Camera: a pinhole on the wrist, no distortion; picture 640 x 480 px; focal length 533.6 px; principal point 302.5 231.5 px. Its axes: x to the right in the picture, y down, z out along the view. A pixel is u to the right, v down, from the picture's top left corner.
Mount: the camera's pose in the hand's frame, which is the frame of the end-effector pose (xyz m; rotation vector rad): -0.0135 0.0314 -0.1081 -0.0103 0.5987 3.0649
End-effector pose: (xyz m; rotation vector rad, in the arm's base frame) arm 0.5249 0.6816 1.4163 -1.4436 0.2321 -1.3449
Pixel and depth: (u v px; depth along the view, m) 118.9 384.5 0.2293
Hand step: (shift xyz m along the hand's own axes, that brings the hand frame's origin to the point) 0.0634 0.0554 0.1299
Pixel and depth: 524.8 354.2 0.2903
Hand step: -0.1366 0.0809 0.1848
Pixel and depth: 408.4 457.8 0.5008
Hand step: -0.1185 0.0248 0.4348
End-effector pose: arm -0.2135 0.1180 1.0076 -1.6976 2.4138 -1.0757
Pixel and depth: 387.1 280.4 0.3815
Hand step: -0.0758 0.1436 0.2579
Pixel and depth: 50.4 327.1 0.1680
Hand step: 0.0648 0.0654 0.0597
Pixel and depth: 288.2 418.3 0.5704
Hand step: -0.0038 0.0608 0.4956
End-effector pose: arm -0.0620 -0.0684 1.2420 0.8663 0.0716 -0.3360
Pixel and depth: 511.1 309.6 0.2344
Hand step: -0.1065 0.0894 0.1211
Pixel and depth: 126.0 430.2 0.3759
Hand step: 0.1070 0.0411 0.2941
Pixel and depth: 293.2 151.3 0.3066
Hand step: -0.0081 0.1894 0.1587
